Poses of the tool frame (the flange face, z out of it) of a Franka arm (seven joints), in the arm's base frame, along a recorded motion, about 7 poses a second.
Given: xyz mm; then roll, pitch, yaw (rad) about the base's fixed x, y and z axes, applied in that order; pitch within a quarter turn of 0, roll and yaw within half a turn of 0.
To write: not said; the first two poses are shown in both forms.
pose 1, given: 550.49, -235.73, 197.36, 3.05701, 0.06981, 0.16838
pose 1, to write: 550.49, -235.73, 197.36, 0.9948, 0.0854, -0.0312, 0.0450
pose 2, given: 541.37, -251.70, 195.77, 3.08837, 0.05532, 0.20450
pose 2, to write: 541.37, -251.70, 195.77, 0.9940, 0.1027, -0.0248, 0.0293
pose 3, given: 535.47, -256.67, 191.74, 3.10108, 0.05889, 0.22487
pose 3, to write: 535.47, -256.67, 191.74, 0.9930, 0.1127, -0.0270, 0.0234
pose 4, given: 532.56, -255.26, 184.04, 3.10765, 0.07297, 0.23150
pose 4, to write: 532.56, -255.26, 184.04, 0.9924, 0.1160, -0.0343, 0.0211
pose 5, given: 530.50, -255.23, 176.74, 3.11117, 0.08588, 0.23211
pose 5, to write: 530.50, -255.23, 176.74, 0.9922, 0.1163, -0.0409, 0.0201
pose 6, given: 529.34, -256.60, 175.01, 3.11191, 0.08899, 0.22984
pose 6, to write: 529.34, -256.60, 175.01, 0.9922, 0.1152, -0.0425, 0.0198
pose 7, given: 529.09, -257.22, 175.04, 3.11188, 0.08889, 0.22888
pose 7, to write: 529.09, -257.22, 175.04, 0.9923, 0.1147, -0.0424, 0.0198
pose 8, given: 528.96, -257.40, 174.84, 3.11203, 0.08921, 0.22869
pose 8, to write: 528.96, -257.40, 174.84, 0.9923, 0.1146, -0.0426, 0.0198
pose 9, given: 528.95, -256.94, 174.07, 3.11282, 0.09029, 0.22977
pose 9, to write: 528.95, -256.94, 174.07, 0.9922, 0.1151, -0.0432, 0.0194
